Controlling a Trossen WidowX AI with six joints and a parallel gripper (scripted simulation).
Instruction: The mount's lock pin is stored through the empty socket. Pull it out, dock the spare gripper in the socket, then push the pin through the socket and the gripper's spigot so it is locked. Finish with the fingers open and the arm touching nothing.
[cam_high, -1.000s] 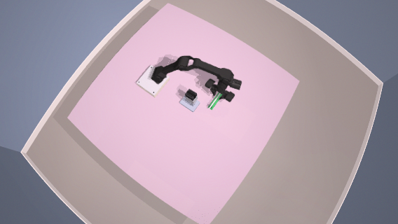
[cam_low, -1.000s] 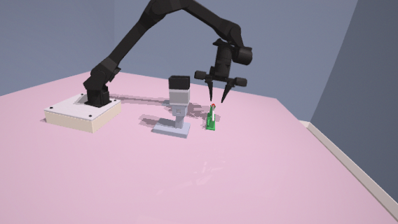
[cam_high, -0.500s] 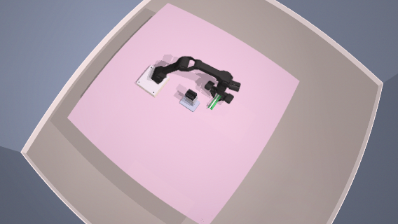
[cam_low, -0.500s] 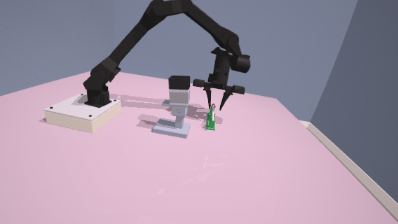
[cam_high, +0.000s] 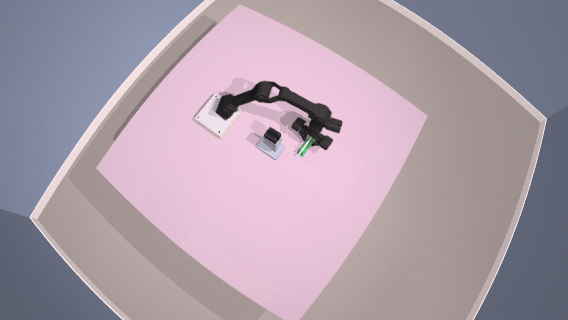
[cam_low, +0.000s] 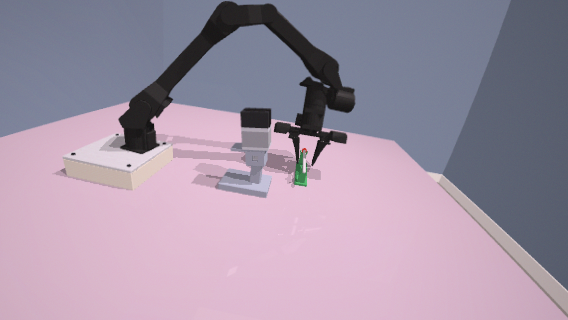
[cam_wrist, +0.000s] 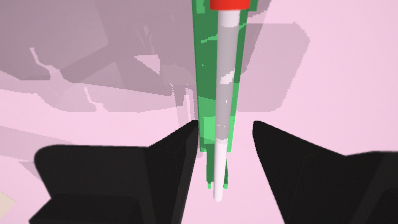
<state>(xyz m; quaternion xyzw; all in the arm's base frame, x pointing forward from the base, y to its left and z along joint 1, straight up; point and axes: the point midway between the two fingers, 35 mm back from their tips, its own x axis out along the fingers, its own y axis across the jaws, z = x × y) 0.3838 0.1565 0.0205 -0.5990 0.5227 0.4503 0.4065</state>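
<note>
Now: gripper tip 1 cm to the right of the green see-through block, 1 cm past it and 1 cm above it. Also, from my gripper tip: mount socket 12 cm to the right, 11 cm behind, 2 cm above; then spare gripper 12 cm to the right, 11 cm behind, 9 cm above.
</note>
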